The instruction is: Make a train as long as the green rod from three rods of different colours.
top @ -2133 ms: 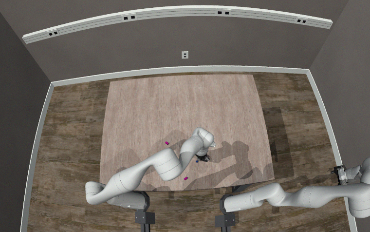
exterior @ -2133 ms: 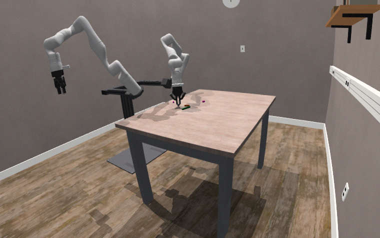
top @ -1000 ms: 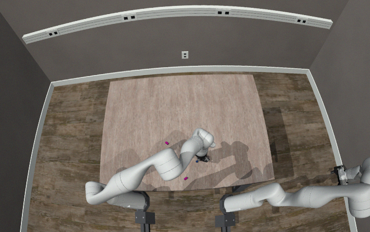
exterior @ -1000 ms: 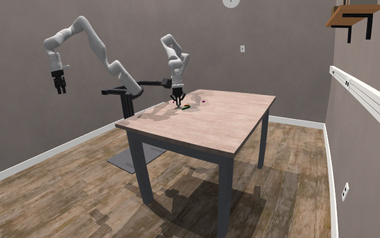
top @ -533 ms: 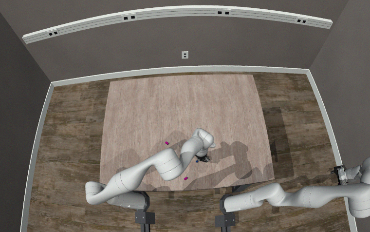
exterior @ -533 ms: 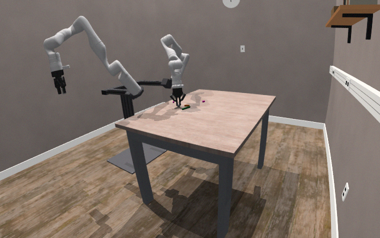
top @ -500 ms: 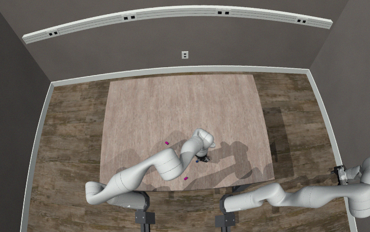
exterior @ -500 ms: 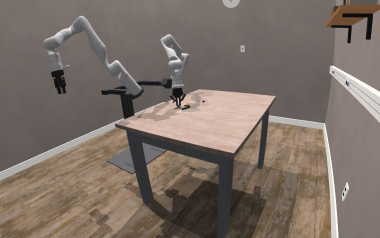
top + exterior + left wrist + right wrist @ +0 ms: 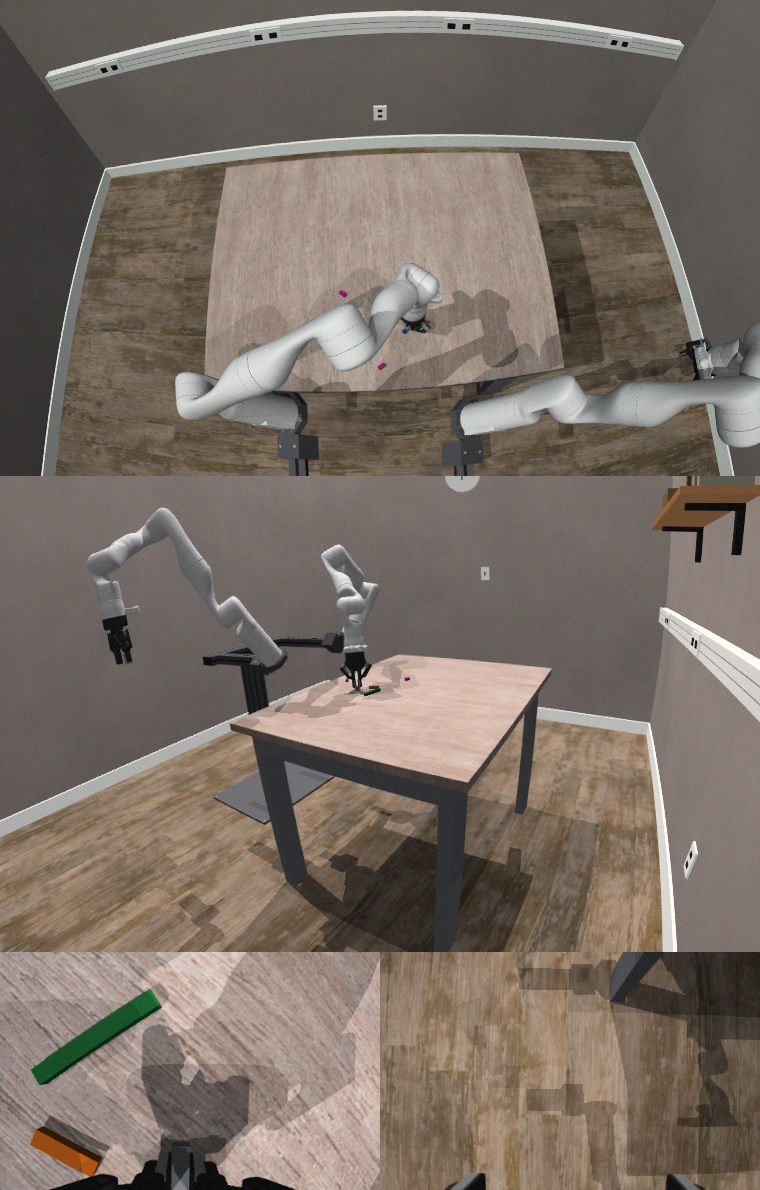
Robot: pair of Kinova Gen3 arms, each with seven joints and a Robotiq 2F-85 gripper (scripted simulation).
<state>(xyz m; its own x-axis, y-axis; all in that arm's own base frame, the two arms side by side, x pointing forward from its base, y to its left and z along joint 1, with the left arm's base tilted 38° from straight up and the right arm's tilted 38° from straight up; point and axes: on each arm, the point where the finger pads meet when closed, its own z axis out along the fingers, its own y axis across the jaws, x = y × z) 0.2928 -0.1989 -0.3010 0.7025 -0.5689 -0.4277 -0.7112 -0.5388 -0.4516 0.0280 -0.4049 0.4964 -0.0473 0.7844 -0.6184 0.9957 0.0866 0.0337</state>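
Observation:
Now: the grey rod 20 mm below my left hand. Round my left hand: orange rod 50 mm ahead, 40 mm to the left, 20 mm below; then blue rod 20 mm behind, 20 mm to the left, 20 mm below; then green rod 90 mm ahead, 10 mm to the right, 20 mm below.

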